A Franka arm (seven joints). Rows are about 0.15 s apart.
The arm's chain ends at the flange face. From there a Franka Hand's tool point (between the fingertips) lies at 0.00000 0.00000 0.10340 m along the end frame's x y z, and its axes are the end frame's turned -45 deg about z.
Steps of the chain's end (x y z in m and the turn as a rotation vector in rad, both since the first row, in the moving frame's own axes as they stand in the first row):
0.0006, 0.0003, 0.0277, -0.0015, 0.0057, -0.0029
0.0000, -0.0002, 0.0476, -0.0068, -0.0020, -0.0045
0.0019, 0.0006, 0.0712, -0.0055, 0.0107, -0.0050
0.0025, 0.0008, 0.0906, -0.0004, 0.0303, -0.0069
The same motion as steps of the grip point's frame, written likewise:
0.0005, 0.0012, 0.0277, -0.0051, 0.0030, -0.0029
-0.0005, 0.0002, 0.0476, -0.0034, -0.0062, -0.0045
0.0013, 0.0030, 0.0712, -0.0115, 0.0037, -0.0050
0.0034, 0.0046, 0.0906, -0.0217, 0.0211, -0.0069

